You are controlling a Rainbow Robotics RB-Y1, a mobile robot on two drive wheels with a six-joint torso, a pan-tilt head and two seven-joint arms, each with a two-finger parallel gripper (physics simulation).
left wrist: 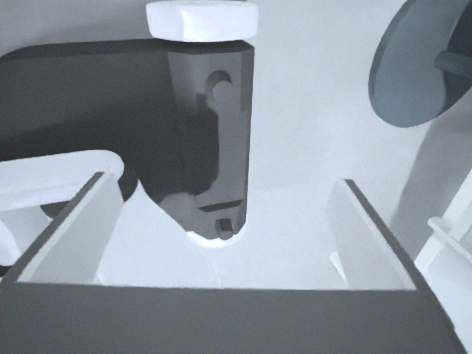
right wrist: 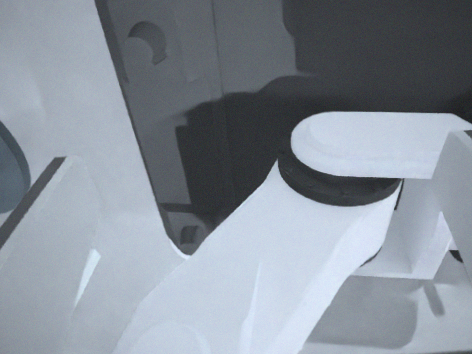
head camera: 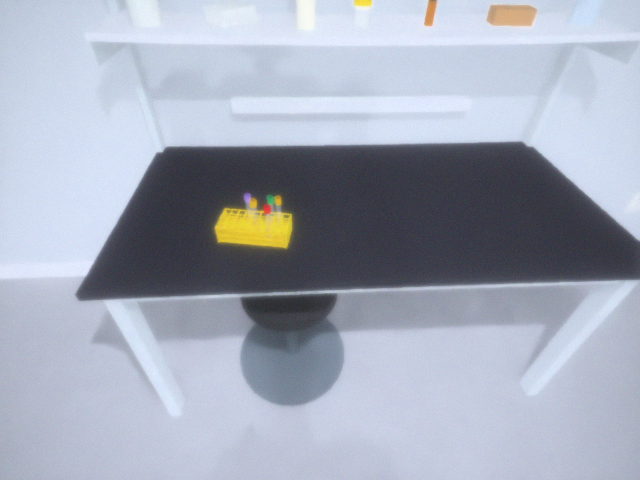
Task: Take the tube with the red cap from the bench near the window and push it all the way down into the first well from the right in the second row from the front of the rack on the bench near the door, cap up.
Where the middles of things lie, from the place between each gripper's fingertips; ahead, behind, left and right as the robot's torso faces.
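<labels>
As for the yellow rack (head camera: 230,230), my left hand is 10 mm to the left of it and still 720 mm short of it, and 240 mm below it.
My right hand is 480 mm to the right of the yellow rack. This hand is 820 mm short of the rack and, last, 250 mm below it.
</labels>
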